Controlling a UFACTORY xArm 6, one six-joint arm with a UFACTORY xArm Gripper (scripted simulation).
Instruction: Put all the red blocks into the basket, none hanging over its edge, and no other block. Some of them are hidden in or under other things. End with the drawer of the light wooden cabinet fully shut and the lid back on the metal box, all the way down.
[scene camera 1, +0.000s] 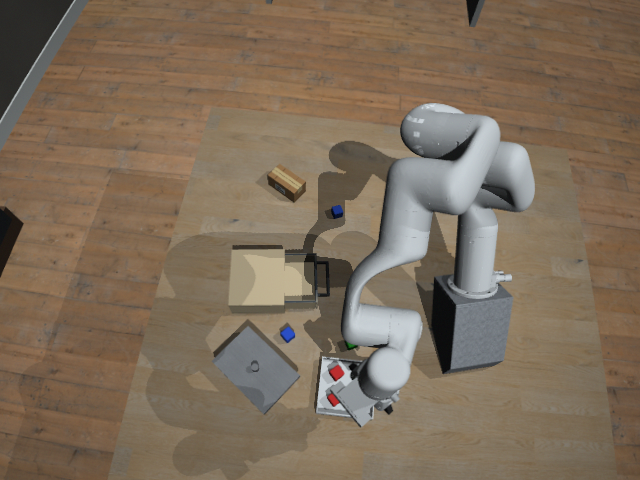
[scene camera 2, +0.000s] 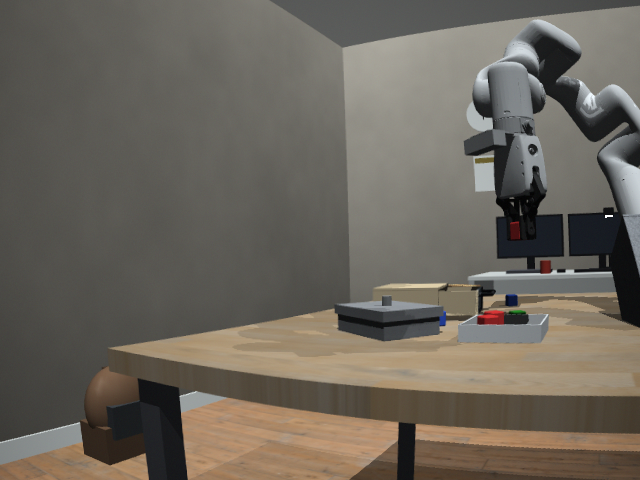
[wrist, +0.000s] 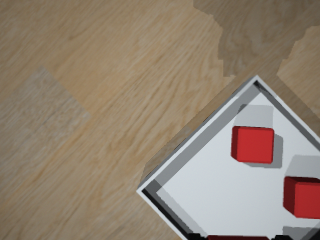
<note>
In view: the gripper (scene camera 2: 521, 240), a white basket (scene camera 2: 513, 332), a light wooden cabinet (scene camera 1: 257, 276), a cardboard box (scene camera 1: 283, 180) and a red block (wrist: 249, 144).
The white basket also shows in scene camera 1 (scene camera 1: 326, 382) and in the wrist view (wrist: 199, 183). The wrist view does not show the light wooden cabinet: it is out of frame. The wrist view misses the cardboard box: it is out of frame.
</note>
